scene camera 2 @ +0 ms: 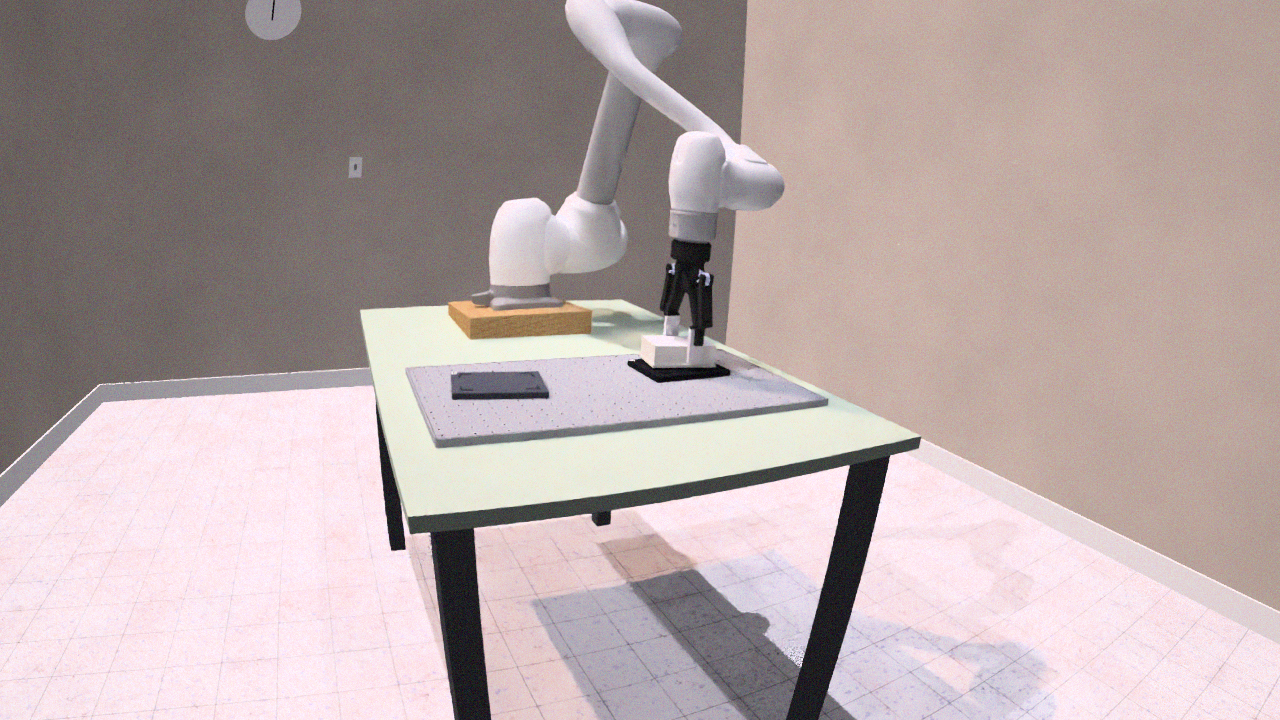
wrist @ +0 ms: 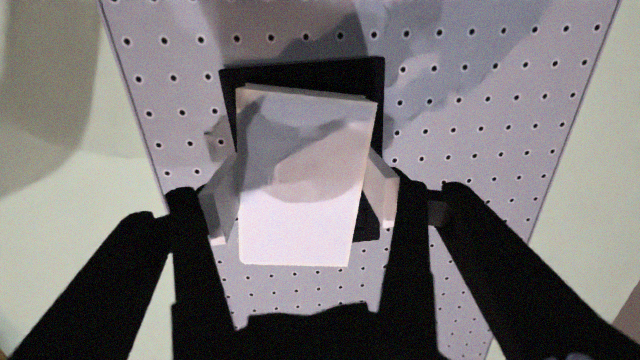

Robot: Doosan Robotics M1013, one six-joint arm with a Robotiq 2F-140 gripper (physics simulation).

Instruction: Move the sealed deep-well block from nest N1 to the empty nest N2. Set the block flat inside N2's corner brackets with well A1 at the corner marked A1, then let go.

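Pixels of known places: gripper, fingertip midpoint: (scene camera 2: 681,356) (wrist: 301,166); arm's base at its link origin: (scene camera 2: 519,304).
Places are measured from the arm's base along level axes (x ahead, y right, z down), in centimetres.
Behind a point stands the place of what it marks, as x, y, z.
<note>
The white deep-well block (scene camera 2: 662,352) {57.4, -11.4, -1.3} (wrist: 300,175) {53.9, -18.0, -2.5} is level or nearly so, at or just above a black nest (scene camera 2: 671,375) {61.0, -11.7, 2.1} (wrist: 305,72) {54.7, -24.1, 2.0}. In the wrist view it is turned slightly relative to that nest and overhangs its near edge; I cannot tell whether they touch. My gripper (scene camera 2: 683,338) {54.0, -17.4, 0.6} (wrist: 301,166) {54.0, -17.4, 0.6} points down and is shut on the block, with pale pads at its two long sides. A dark grey nest (scene camera 2: 498,385) {59.9, 20.5, 2.0} with small corner brackets holds no block, to the left in the scene view. Nest labels and the A1 mark are not readable.
Both nests are on a grey perforated board (scene camera 2: 572,420) {75.8, 12.9, 3.2} (wrist: 475,115) {69.1, -20.3, 3.2} on the pale green table (scene camera 2: 644,465) {91.4, 8.4, 4.5}. The arm's base stands on a wooden block (scene camera 2: 528,322) {16.7, 2.5, 1.1} at the back of the table. A wall stands beyond the table's right side.
</note>
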